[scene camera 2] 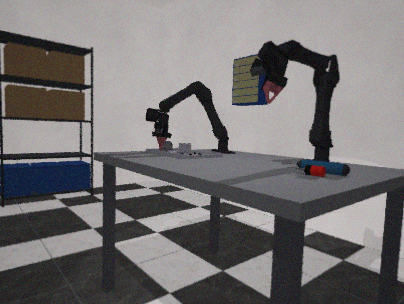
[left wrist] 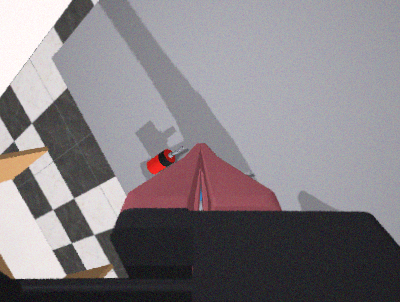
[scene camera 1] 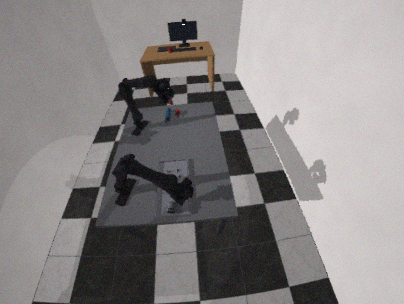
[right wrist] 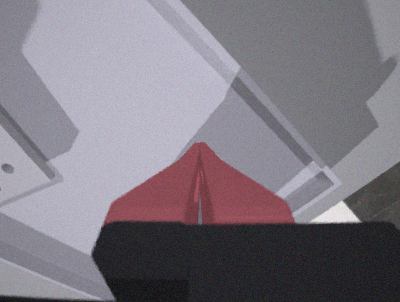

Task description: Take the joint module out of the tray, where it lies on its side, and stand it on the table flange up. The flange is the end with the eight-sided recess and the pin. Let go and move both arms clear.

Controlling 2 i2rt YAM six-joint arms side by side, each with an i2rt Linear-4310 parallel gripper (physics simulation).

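Frame: origin at the left arm's base, x ahead, y left, z up, level; centimetres.
Seen in the pictures: left gripper, between the fingertips: [scene camera 2: 268, 102] [left wrist: 200, 151] [scene camera 1: 172, 104]; right gripper, between the fingertips: [scene camera 2: 160, 150] [scene camera 1: 182, 201] [right wrist: 199, 152]; left arm's base, origin of its link: [scene camera 1: 140, 128]; right arm's base, origin of its link: [scene camera 2: 222, 152] [scene camera 1: 126, 191].
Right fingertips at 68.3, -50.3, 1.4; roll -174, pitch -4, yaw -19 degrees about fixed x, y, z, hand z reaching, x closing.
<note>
Offsets run from my right fingertips to a thing's top centre, as dx, dy, dz. "spot": to the spot under its first point. Level surfaces: height alone.
The grey joint module @(-3.9, -6.3, +5.8) [scene camera 1: 171, 206] [scene camera 2: 169, 145] lies on its side in the tray [scene camera 1: 187, 167] [scene camera 2: 154, 150] [right wrist: 274, 121], near the tray's lower end in scene camera 1. It does not show in the right wrist view. My right gripper [scene camera 2: 161, 148] [right wrist: 199, 152] is shut and empty, its fingertips pointing down, low at the tray and close beside the module in scene camera 2. Whether they touch it cannot be told. My left gripper [scene camera 1: 170, 102] [scene camera 2: 270, 101] [left wrist: 200, 151] is shut and empty, raised above the far end of the table.
A light block with holes [scene camera 2: 185, 147] [right wrist: 17, 167] is in the tray. A blue screwdriver @(spot: -49.0, +72.4, +2.4) [scene camera 1: 168, 114] [scene camera 2: 327, 167] and a short red one @(-42.0, +78.7, +2.0) [scene camera 1: 177, 112] [scene camera 2: 315, 171] [left wrist: 161, 161] lie on the table @(dz -1.4) [scene camera 1: 200, 140] [scene camera 2: 250, 175] [left wrist: 300, 100] below my left gripper.
</note>
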